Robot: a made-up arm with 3 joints. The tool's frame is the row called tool.
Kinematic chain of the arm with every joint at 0, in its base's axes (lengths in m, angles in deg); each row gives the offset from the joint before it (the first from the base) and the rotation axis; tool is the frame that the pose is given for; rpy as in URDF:
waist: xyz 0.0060 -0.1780 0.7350 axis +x
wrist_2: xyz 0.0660 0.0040 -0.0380 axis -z
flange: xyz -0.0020 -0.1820 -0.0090 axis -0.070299 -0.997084 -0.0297
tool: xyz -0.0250 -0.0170 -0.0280 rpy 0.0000 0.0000 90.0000
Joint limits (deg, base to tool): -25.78..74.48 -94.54..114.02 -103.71..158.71
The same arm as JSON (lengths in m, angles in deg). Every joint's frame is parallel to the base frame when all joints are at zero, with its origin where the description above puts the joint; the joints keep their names.
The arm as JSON. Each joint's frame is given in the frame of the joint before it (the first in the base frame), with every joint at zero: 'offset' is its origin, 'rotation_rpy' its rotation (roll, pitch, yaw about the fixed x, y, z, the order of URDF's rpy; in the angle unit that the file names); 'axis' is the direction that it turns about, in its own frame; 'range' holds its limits. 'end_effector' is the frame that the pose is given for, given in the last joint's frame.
{"length_unit": "m", "angle_unit": "deg", "chain": [{"id": "waist", "offset": [0.006, -0.178, 0.735], "rotation_rpy": [0.0, 0.0, 0.0], "axis": "+x", "range": [-25.78, 74.48]}, {"id": "wrist_2", "offset": [0.066, 0.004, -0.038], "rotation_rpy": [0.0, 0.0, 0.0], "axis": "-z", "range": [-94.54, 114.02]}, {"id": "flange", "offset": [-0.002, -0.182, -0.009], "rotation_rpy": [0.0, 0.0, 0.0], "axis": [-0.070299, -0.997084, -0.0297], "range": [-103.71, 158.71]}], "end_effector": {"offset": [-0.025, -0.017, -0.028], "rotation_rpy": [0.0, 0.0, 90.0]}}
